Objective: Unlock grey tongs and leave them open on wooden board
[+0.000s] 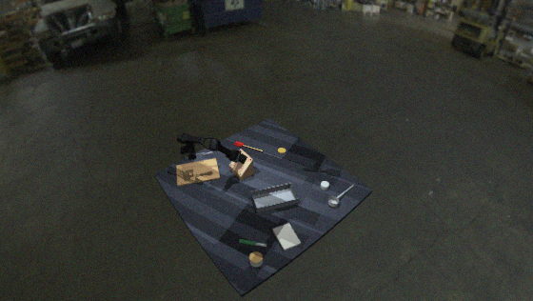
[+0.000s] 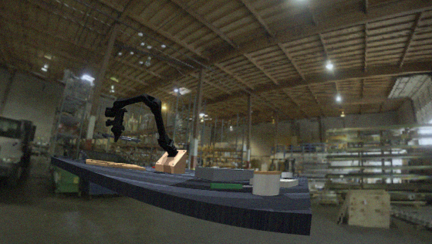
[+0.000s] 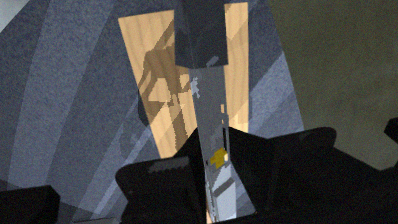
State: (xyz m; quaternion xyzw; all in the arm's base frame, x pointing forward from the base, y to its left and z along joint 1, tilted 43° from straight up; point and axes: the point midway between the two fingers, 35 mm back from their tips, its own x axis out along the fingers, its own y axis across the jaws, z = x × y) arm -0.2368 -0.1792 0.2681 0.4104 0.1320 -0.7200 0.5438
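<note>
My gripper tip is now 14 cm above the wooden board and 1 cm to the right of it. The rest, counted from my gripper tip: yellow lock piece 3 cm above, 1 cm to the left; roasting tin 64 cm ahead, 27 cm to the left, 12 cm below; red-handled tool 52 cm to the left, 14 cm below, 2 cm ahead.
</note>
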